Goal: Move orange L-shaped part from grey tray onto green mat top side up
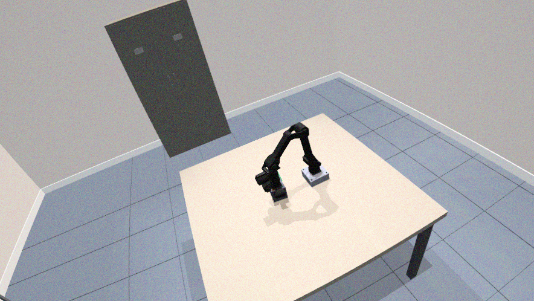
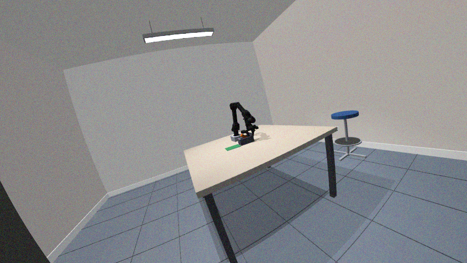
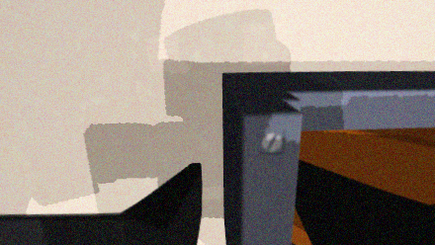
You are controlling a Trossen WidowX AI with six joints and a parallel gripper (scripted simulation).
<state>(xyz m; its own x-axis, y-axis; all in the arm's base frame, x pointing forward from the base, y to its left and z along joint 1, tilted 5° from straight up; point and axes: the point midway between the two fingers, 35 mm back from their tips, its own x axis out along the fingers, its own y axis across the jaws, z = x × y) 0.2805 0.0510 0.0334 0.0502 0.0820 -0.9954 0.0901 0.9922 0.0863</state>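
My gripper tip is 10 mm past the orange L-shaped part, 50 mm to the left of it and 10 mm below it. From my gripper tip the other things lie so: green mat 30 mm behind, 220 mm to the right, 50 mm below.
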